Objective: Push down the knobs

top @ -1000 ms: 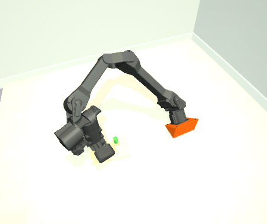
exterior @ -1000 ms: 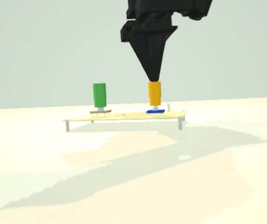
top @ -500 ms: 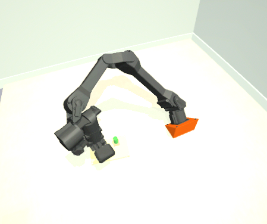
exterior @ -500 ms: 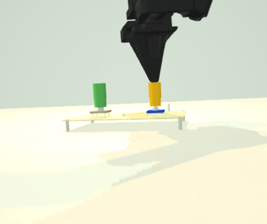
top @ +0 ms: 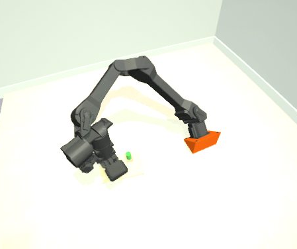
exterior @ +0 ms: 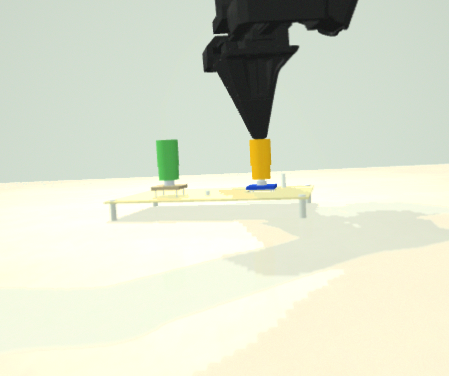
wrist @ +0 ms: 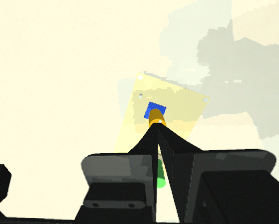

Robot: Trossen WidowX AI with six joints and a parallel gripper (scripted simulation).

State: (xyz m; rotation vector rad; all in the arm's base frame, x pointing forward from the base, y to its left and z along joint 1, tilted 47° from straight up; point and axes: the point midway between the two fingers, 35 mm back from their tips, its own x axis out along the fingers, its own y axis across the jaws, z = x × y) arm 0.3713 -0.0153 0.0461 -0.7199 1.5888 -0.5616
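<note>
Now: gripper tip 10 mm above the orange knob. Also, from my gripper tip: green knob (80 mm behind, 10 mm to the right, 20 mm below).
</note>
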